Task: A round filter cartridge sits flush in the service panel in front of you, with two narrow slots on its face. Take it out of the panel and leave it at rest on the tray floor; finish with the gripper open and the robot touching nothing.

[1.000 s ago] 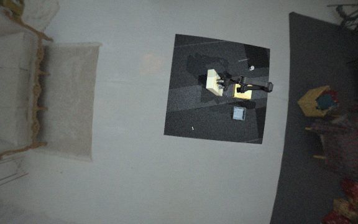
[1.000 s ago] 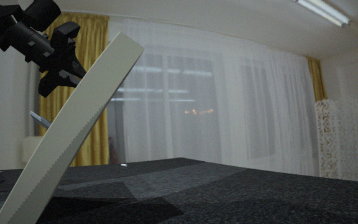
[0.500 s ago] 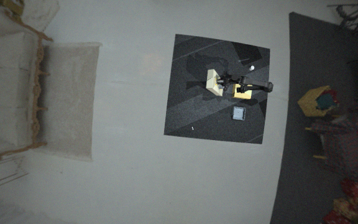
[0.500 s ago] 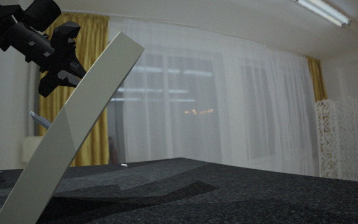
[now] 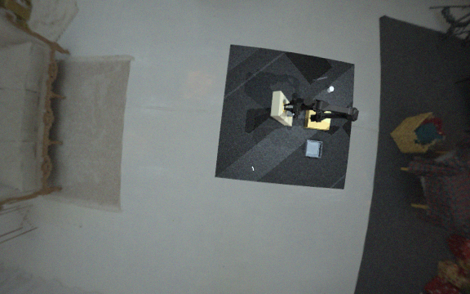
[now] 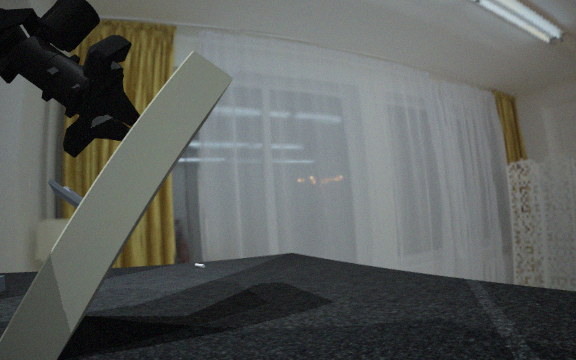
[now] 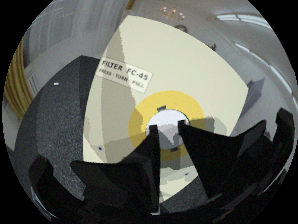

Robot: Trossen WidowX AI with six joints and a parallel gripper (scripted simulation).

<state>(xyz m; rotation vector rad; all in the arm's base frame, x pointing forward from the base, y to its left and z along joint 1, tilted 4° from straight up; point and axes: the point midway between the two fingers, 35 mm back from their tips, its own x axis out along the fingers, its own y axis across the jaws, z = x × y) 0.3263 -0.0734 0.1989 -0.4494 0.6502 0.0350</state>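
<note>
The white filter cartridge lies 1 cm below my gripper tip and 1 cm ahead of it. Also, from my gripper tip: cream service panel: 8 cm below, 3 cm behind, 1 cm to the left; pale blue tray: 35 cm to the left, 35 cm behind, 25 cm below.
</note>
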